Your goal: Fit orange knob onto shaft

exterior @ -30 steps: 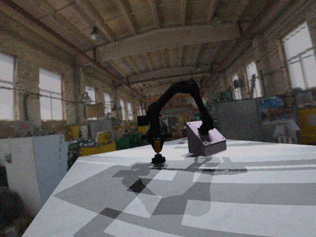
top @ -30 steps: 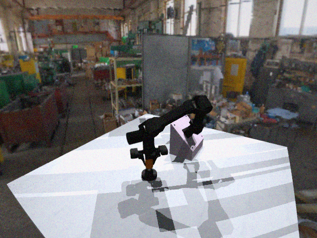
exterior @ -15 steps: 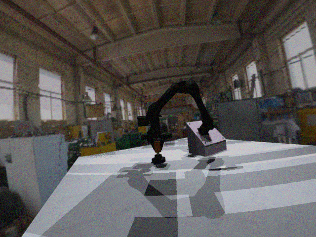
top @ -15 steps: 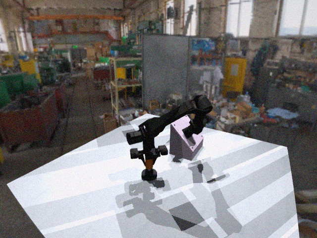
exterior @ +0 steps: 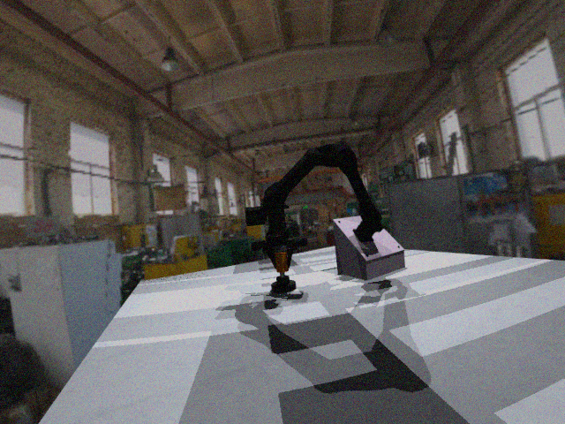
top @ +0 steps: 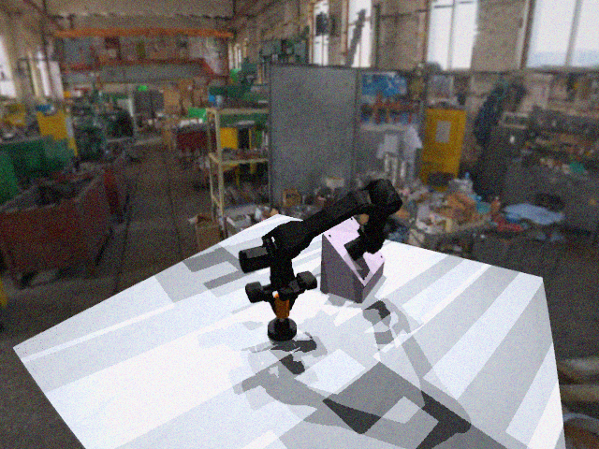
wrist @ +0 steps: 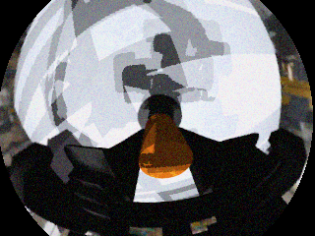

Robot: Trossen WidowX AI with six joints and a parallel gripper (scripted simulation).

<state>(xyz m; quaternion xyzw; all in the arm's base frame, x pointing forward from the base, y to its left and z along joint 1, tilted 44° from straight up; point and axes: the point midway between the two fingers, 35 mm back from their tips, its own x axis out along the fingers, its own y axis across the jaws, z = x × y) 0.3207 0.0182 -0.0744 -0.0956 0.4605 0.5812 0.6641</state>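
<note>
My gripper tip is now 3 cm below the orange knob. From my gripper tip the other things lie so: round black pedestal: 4 cm below.
</note>
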